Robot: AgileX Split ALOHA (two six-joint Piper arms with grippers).
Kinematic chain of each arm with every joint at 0, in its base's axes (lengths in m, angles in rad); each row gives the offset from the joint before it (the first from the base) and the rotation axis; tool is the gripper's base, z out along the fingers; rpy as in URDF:
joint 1: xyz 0 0 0.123 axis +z
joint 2: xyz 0 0 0 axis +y
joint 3: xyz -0.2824 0 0.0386 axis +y
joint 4: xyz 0.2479 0 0.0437 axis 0.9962 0 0.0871
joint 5: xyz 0 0 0 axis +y
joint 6: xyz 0.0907 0 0.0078 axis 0.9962 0 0.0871
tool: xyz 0 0 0 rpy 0 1.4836 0
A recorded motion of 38 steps. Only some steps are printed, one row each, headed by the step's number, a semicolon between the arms.
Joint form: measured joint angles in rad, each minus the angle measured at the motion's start. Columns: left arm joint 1, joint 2, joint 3, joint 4, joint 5, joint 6; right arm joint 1, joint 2, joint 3, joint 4, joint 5, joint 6.
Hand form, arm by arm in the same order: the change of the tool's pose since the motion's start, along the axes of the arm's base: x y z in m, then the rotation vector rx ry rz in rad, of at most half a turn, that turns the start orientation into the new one. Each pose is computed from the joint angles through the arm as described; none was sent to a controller.
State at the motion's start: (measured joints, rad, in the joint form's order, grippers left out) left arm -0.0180 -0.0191 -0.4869 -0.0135 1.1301 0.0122; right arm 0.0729 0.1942 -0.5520 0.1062 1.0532 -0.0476
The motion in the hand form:
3: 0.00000 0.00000 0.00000 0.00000 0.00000 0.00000; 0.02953 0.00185 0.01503 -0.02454 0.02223 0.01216
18: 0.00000 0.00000 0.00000 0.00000 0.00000 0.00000; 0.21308 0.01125 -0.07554 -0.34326 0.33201 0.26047
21: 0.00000 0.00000 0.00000 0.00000 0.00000 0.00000; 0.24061 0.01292 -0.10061 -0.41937 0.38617 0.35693
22: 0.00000 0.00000 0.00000 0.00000 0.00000 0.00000; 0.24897 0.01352 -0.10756 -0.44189 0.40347 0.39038
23: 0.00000 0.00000 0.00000 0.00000 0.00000 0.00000; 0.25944 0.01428 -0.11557 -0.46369 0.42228 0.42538
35: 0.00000 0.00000 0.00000 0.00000 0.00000 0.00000; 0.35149 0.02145 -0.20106 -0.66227 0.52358 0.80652
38: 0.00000 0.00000 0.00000 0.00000 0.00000 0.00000; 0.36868 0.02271 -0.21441 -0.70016 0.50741 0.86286
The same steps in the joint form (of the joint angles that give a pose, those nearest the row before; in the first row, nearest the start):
3: 0.0000 0.0000 0.0000 0.0000 0.0000 0.0000; 0.0001 0.1599 -0.0491 0.0016 -0.0843 -0.0342
18: 0.0000 0.0000 0.0000 0.0000 0.0000 0.0000; 0.0000 1.1026 -0.1044 -0.0016 -0.6090 -0.4490
21: 0.0000 0.0000 0.0000 0.0000 0.0000 0.0000; 0.0000 1.2685 -0.1588 -0.0017 -0.6489 -0.5671
22: 0.0000 0.0000 0.0000 0.0000 0.0000 0.0000; 0.0000 1.3169 -0.1822 -0.0017 -0.6502 -0.6050
23: 0.0000 0.0000 0.0000 0.0000 0.0000 0.0000; 0.0000 1.3743 -0.2141 -0.0016 -0.6503 -0.6434
35: 0.0000 0.0000 0.0000 0.0000 0.0000 0.0000; 0.0000 1.8744 -0.5759 -0.0016 -0.5986 -1.0464
38: 0.0000 0.0000 0.0000 0.0000 0.0000 0.0000; 0.0000 1.9508 -0.6534 -0.0016 -0.5975 -1.1145

